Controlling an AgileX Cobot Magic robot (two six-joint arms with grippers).
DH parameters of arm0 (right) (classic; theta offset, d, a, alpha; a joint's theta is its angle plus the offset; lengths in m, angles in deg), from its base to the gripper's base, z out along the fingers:
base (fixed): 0 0 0 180
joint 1: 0 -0.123 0 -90
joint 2: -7.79 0 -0.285 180
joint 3: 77.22 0 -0.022 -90
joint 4: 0 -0.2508 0 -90
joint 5: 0 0 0.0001 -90
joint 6: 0 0.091 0 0
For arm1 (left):
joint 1: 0 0.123 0 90
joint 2: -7.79 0 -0.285 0
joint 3: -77.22 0 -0.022 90
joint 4: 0 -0.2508 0 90
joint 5: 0 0 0.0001 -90
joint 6: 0 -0.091 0 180
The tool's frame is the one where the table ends.
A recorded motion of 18 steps. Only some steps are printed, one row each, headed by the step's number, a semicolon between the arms.
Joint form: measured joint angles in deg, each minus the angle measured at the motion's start. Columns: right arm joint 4, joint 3, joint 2, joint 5, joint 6, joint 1; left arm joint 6, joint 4, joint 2, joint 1, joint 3, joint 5.
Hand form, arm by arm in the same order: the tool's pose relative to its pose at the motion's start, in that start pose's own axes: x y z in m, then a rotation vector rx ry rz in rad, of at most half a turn. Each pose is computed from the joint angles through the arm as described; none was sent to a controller.
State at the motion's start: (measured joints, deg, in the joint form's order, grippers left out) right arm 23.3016 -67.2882 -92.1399 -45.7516 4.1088 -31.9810; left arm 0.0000 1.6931 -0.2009 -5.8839 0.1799 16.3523
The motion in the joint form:
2: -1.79 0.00 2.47 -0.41 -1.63 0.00; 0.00 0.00 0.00 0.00 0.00 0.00
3: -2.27 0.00 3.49 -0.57 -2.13 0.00; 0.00 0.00 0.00 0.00 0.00 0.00
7: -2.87 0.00 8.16 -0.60 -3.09 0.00; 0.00 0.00 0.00 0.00 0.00 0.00
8: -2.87 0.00 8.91 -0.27 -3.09 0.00; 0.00 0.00 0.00 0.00 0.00 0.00
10: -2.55 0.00 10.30 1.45 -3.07 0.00; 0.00 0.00 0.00 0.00 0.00 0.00
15: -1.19 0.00 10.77 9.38 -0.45 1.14; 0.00 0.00 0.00 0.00 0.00 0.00
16: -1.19 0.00 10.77 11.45 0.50 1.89; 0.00 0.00 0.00 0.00 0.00 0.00
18: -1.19 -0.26 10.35 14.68 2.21 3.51; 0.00 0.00 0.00 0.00 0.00 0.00
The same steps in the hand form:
2: 0.0009 -0.0024 -0.0148 -0.0129 -0.0320 0.0051; 0.0000 0.0000 0.0000 0.0000 0.0000 0.0000
3: 0.0015 -0.0037 -0.0209 -0.0150 -0.0457 0.0069; 0.0000 0.0000 0.0000 0.0000 0.0000 0.0000
7: 0.0041 -0.0109 -0.0489 -0.0046 -0.1216 0.0190; 0.0000 0.0000 0.0000 0.0000 0.0000 0.0000
8: 0.0042 -0.0121 -0.0534 -0.0018 -0.1397 0.0225; 0.0000 0.0000 0.0000 0.0000 0.0000 0.0000
10: 0.0028 -0.0147 -0.0622 0.0076 -0.1924 0.0257; 0.0000 0.0000 0.0000 0.0000 0.0000 0.0000
15: -0.0071 -0.0226 -0.0668 0.0290 -0.3323 0.0712; 0.0000 0.0000 0.0000 0.0000 0.0000 0.0000
16: -0.0090 -0.0264 -0.0670 0.0322 -0.3642 0.0968; 0.0000 0.0000 0.0000 0.0000 0.0000 0.0000
18: -0.0124 -0.0347 -0.0652 0.0399 -0.4092 0.1454; 0.0000 0.0000 0.0000 0.0000 0.0000 0.0000

